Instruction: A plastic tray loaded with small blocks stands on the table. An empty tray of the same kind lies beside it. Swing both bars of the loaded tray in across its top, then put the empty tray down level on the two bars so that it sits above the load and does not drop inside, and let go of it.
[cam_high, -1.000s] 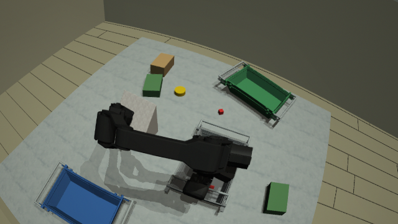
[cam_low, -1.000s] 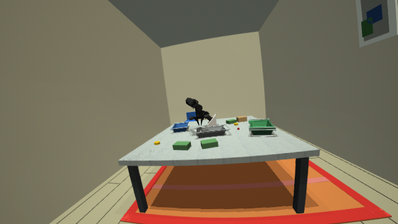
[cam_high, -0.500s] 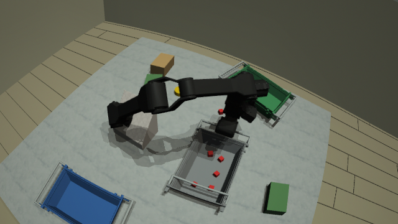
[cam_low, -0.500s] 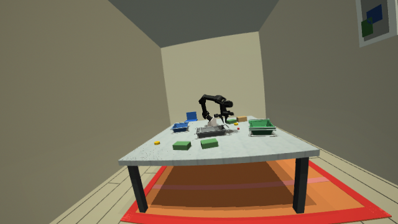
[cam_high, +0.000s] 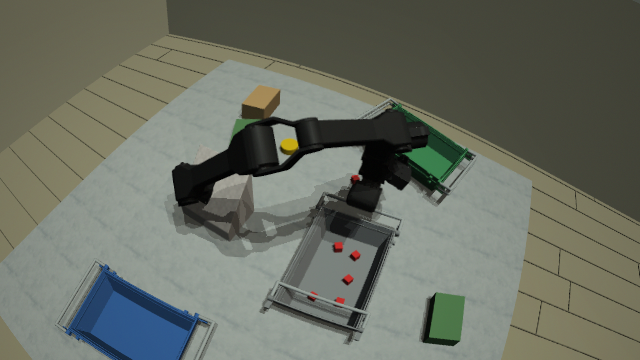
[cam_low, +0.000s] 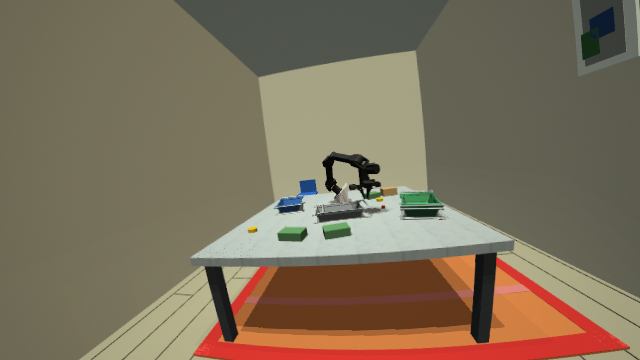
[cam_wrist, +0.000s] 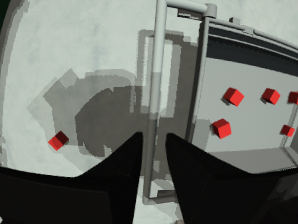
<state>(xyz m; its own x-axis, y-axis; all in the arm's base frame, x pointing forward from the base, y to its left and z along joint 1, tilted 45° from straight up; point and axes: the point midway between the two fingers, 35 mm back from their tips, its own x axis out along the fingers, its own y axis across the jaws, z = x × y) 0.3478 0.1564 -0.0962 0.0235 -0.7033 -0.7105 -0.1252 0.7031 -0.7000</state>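
My gripper tip is now 27 cm past the blue tray, 58 cm to the left of it and 4 cm above it. The rest, counted from my gripper tip: tan block 46 cm behind, 23 cm to the left, 6 cm below; red bit 25 cm to the right, 7 cm below; red block 7 cm behind, 11 cm to the left, 8 cm below.
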